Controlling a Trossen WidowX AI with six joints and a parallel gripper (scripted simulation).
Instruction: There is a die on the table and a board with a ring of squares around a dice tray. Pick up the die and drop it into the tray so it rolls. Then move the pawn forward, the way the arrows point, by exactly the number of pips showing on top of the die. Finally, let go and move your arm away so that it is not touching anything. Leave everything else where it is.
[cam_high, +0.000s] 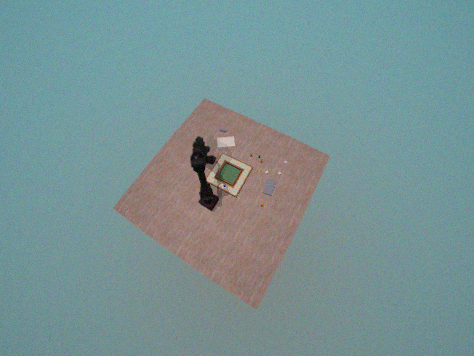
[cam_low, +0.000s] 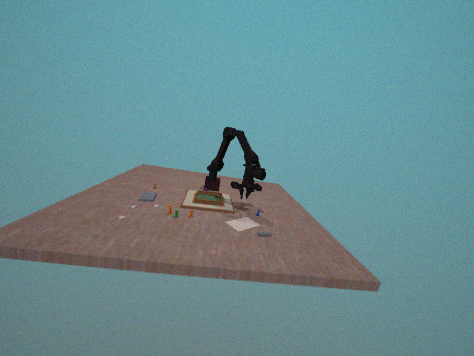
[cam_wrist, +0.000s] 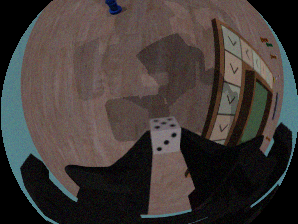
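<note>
My gripper tip is now 6 cm past the purple pawn and 25 cm to the left of it. The rest, counted from my gripper tip: white die: right at my gripper tip; blue pawn: 13 cm ahead, 9 cm to the left, 2 cm below; green dice tray: 5 cm ahead, 21 cm to the right, 3 cm below.
</note>
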